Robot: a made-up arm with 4 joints.
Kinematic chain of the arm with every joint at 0, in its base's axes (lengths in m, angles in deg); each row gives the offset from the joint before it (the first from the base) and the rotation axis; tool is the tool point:
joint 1: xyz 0 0 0.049 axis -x
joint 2: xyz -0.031 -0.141 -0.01 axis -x
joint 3: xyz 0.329 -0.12 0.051 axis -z
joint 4: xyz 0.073 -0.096 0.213 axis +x
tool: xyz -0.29 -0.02 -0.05
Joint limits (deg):
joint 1: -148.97..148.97
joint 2: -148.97..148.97
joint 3: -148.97..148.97
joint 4: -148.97..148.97
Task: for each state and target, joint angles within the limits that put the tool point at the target. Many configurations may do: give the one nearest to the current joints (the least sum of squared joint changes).
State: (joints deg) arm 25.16 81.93 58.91 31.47
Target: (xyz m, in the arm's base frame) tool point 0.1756 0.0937 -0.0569
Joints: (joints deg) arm -21.35 103.27 78.07 39.93
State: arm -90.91 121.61 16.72 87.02
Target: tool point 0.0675 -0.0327 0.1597
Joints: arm -87.74 112.83 15.25 38.67
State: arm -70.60 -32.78 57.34 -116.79
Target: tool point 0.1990 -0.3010 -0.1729
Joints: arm -92.11 -32.41 97.62 -120.51
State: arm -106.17 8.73 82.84 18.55
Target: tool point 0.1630 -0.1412 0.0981
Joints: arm -78.26 24.74 81.60 12.82
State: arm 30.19 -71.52 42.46 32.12
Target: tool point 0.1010 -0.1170 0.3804
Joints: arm 61.52 -71.30 48.62 49.01
